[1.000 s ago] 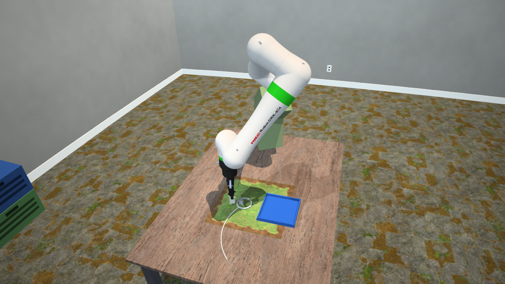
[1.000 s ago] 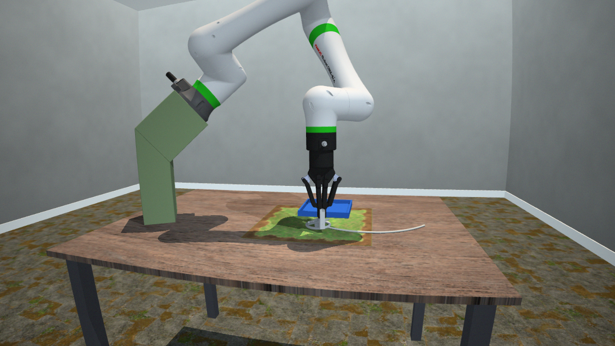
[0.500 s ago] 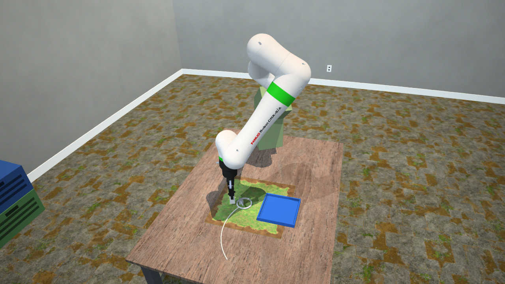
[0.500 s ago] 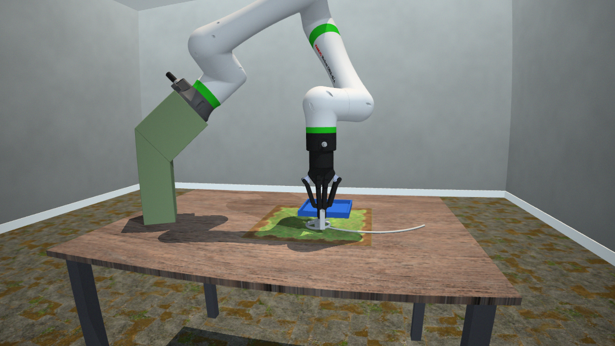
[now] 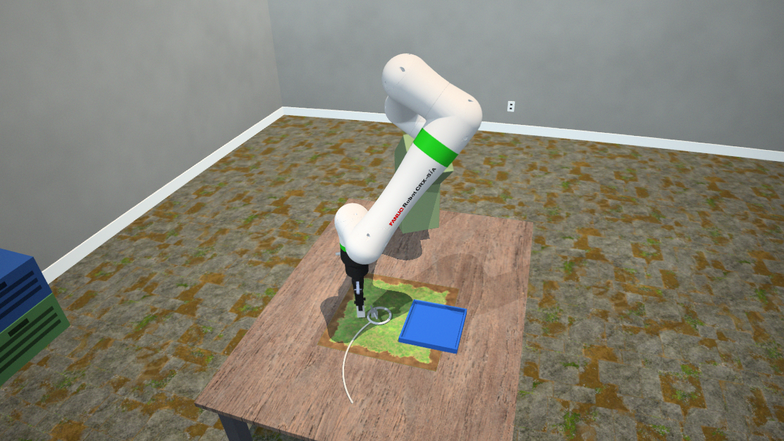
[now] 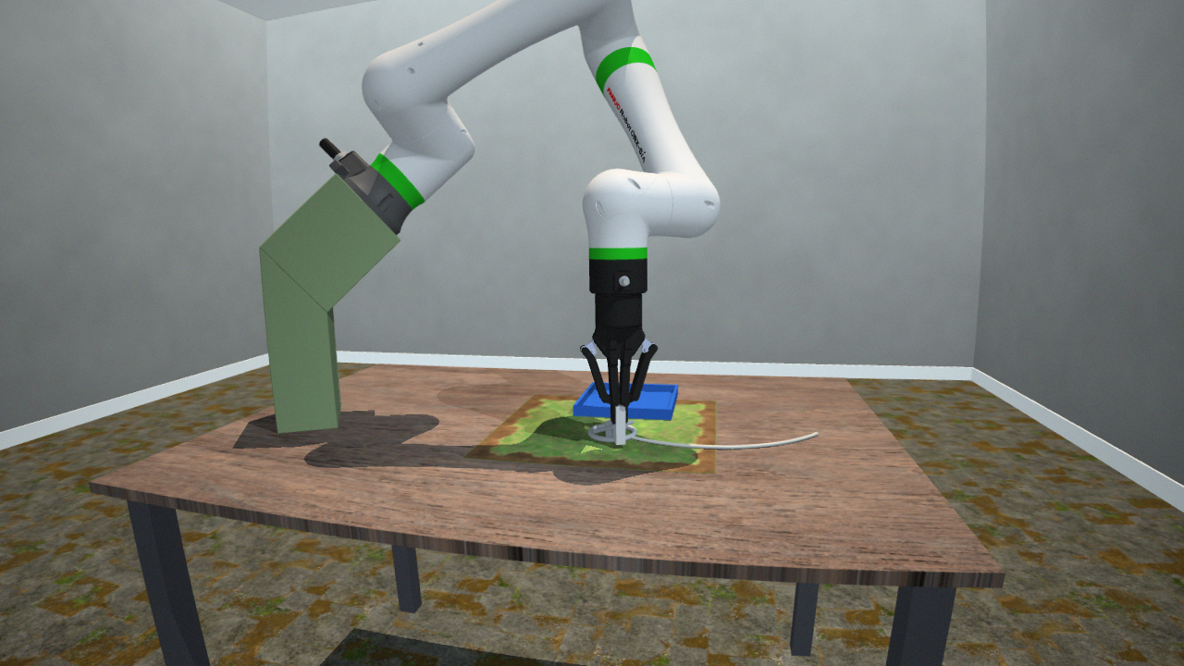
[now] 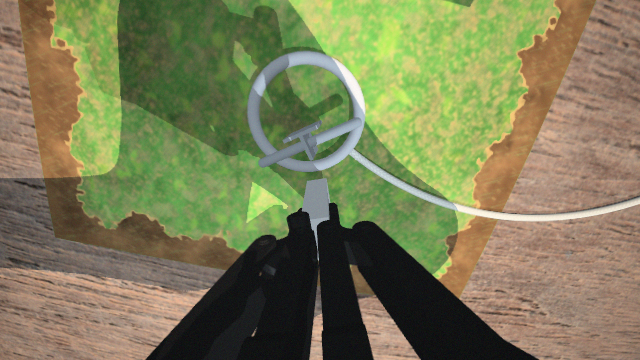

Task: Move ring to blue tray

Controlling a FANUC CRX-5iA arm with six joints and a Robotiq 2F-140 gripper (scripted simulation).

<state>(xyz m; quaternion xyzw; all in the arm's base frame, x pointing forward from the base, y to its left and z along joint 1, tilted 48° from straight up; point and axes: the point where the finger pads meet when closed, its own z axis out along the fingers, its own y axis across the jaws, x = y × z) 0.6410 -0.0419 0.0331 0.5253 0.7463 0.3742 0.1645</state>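
Right now my hand is 30 mm past the grey stake, 40 mm to the right of it and 30 mm above it. From my hand the other things lie so: mat: 60 mm behind, 90 mm to the left, 50 mm below; then white ring: 30 mm behind, 50 mm to the left, 40 mm below; then blue tray: 70 mm behind, 250 mm to the left, 30 mm below.
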